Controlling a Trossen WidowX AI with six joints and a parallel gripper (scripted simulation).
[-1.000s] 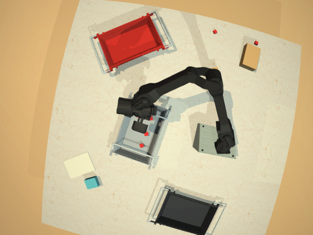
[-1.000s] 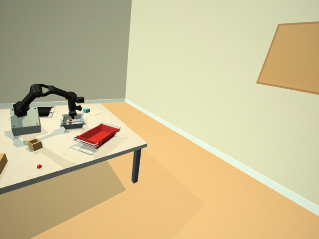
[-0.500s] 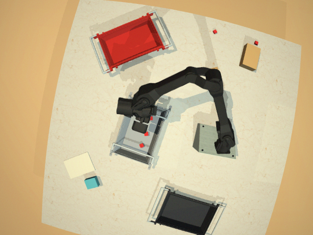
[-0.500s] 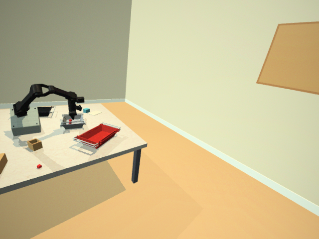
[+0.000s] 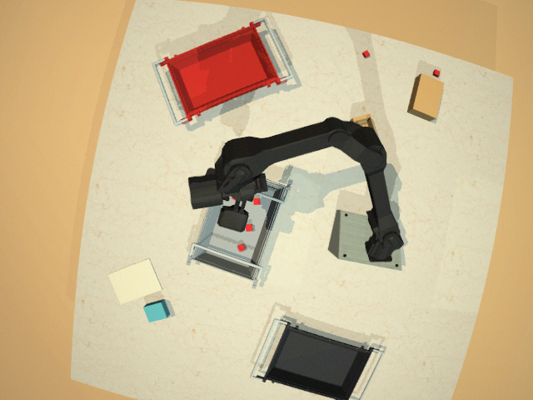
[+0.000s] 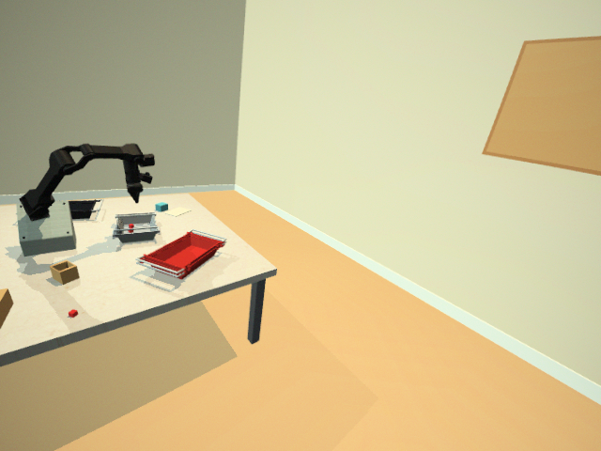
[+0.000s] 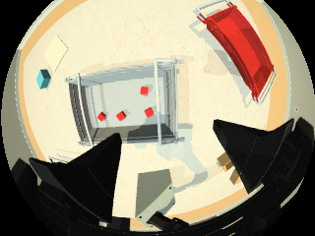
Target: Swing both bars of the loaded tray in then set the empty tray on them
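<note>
Now: gripper tip 240 mm past the black tray, 510 mm to the right of it and 170 mm above it. The rest, counted from my gripper tip: cream flat pad 320 mm ahead, 290 mm to the left, 210 mm below; then teal cube 250 mm ahead, 370 mm to the left, 190 mm below; then wooden box 320 mm behind, 190 mm to the right, 200 mm below.
</note>
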